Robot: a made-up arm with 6 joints. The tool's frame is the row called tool. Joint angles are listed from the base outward. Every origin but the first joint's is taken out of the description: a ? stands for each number. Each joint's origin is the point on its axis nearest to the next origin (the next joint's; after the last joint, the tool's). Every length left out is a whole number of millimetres.
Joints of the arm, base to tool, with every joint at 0 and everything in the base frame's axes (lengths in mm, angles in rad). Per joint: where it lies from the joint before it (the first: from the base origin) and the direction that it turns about. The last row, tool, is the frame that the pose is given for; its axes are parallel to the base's.
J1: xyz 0 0 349 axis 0 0 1
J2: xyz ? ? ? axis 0 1 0
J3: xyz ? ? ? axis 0 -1 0
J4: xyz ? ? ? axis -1 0 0
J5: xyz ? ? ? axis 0 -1 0
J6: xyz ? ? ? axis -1 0 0
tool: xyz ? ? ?
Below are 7 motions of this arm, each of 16 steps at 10 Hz.
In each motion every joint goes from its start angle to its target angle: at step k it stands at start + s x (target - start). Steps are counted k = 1, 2, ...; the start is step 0. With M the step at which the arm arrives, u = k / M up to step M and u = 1 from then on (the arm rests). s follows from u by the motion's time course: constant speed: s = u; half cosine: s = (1 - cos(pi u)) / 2; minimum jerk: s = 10 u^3 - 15 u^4 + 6 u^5.
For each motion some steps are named. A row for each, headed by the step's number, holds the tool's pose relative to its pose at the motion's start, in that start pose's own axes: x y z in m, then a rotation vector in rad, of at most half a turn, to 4 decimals.
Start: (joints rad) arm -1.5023 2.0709 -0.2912 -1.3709 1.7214 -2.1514
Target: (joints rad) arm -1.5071 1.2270 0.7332 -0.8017 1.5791 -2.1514
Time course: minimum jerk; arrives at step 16
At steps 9, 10, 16:
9: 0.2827 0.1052 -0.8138 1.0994 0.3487 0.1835
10: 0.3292 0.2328 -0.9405 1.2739 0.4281 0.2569
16: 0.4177 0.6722 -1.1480 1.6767 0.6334 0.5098

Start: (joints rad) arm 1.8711 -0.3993 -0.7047 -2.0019 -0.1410 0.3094
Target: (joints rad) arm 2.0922 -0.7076 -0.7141 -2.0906 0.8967 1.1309
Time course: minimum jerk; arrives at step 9
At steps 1, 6, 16:
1: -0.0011 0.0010 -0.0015 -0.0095 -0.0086 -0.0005
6: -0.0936 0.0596 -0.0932 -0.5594 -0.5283 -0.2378
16: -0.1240 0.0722 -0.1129 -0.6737 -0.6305 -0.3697

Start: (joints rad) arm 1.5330 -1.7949 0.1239 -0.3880 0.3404 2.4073
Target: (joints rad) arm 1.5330 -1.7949 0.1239 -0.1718 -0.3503 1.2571
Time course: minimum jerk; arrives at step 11
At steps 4, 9, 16:
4: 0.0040 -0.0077 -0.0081 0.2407 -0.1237 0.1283
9: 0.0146 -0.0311 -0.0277 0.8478 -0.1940 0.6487
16: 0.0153 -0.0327 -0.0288 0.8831 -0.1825 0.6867

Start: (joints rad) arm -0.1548 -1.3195 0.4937 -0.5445 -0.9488 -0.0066
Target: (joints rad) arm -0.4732 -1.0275 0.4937 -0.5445 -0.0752 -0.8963
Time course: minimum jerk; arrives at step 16
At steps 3, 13, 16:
3: 0.0176 0.0028 -0.0037 0.0378 -0.0290 -0.0138
13: 0.3066 -0.0273 -0.1014 0.6147 -0.6357 0.0053
16: 0.3195 -0.0331 -0.1076 0.6378 -0.6681 0.0226

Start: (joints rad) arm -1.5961 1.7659 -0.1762 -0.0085 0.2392 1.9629
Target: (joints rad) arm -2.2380 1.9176 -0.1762 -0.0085 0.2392 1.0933
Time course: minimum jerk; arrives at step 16
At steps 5, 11, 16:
5: 0.0163 0.0591 -0.0177 0.2708 -0.0243 0.0212
11: 0.0722 0.2631 -0.0051 1.2280 -0.1107 0.1262
16: 0.0864 0.3133 0.0180 1.4948 -0.1352 0.1669

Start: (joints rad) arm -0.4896 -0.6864 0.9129 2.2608 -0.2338 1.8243
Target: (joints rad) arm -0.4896 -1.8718 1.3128 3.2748 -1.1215 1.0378
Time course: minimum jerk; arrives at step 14
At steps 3, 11, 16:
3: -0.0402 0.0966 -0.0731 0.0081 0.0653 0.1532
11: -1.1735 0.9118 -0.4778 0.0700 1.2992 1.9947
16: -1.2921 0.9339 -0.4652 0.0230 1.4215 2.1253

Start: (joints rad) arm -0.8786 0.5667 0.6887 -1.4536 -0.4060 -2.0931
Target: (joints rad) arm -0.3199 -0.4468 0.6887 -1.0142 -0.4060 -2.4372
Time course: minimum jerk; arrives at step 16
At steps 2, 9, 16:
2: -0.0019 -0.0167 -0.0136 -0.0067 0.0082 -0.0127
9: -0.3442 -0.5451 -0.4482 -0.1653 0.3760 -0.4611
16: -0.7639 -0.6552 -0.6267 -0.1584 0.6651 -0.7063

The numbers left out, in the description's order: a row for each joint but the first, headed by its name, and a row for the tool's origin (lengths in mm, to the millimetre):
J2: 0 0 0
J3: 0 0 659
J4: 758 0 0
J5: 0 -214 0
J6: 0 0 0
tool: 0 0 0

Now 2 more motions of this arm.
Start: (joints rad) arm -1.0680 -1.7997 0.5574 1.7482 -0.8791 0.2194
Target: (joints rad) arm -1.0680 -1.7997 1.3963 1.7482 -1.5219 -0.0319
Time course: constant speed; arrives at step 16
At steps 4, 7, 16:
4: -0.0177 -0.1333 -0.0951 0.2319 0.2161 -0.0798
7: -0.0453 -0.2204 -0.1784 0.4178 0.3706 -0.1318
16: -0.1932 -0.3941 -0.4669 1.0257 0.7937 -0.2390

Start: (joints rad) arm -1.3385 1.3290 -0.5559 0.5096 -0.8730 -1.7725
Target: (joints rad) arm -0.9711 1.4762 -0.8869 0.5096 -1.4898 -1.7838
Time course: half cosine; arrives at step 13
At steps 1, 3, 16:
1: 0.0024 -0.0008 -0.0040 -0.0046 -0.0058 -0.0150
3: 0.0213 -0.0080 -0.0333 -0.0377 -0.0519 -0.1298
16: 0.1669 -0.1360 -0.1754 -0.1734 -0.5049 -1.0371

